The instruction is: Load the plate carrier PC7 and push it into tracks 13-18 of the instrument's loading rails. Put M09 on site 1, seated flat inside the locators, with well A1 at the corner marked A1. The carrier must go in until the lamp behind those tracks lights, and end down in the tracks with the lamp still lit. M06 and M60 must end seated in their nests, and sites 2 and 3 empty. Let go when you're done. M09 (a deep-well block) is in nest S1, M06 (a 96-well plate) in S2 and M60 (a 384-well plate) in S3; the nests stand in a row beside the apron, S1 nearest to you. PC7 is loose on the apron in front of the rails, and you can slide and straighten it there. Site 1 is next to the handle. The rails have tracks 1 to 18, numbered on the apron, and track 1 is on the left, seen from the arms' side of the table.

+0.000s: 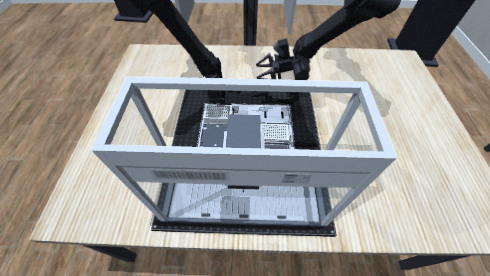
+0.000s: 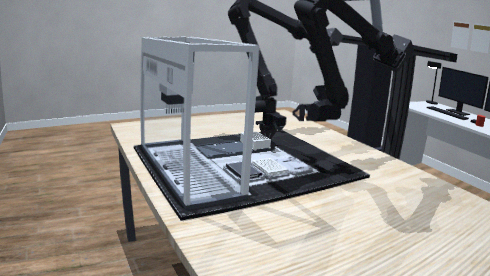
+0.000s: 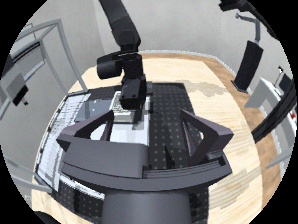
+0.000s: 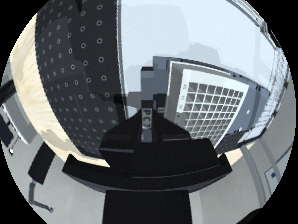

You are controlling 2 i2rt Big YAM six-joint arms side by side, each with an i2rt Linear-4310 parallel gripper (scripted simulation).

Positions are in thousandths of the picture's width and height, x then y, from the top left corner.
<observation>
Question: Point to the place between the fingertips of my right gripper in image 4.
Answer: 495,502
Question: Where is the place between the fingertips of my left gripper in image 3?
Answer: At 492,507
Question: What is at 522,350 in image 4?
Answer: A carrier PC7.
</observation>
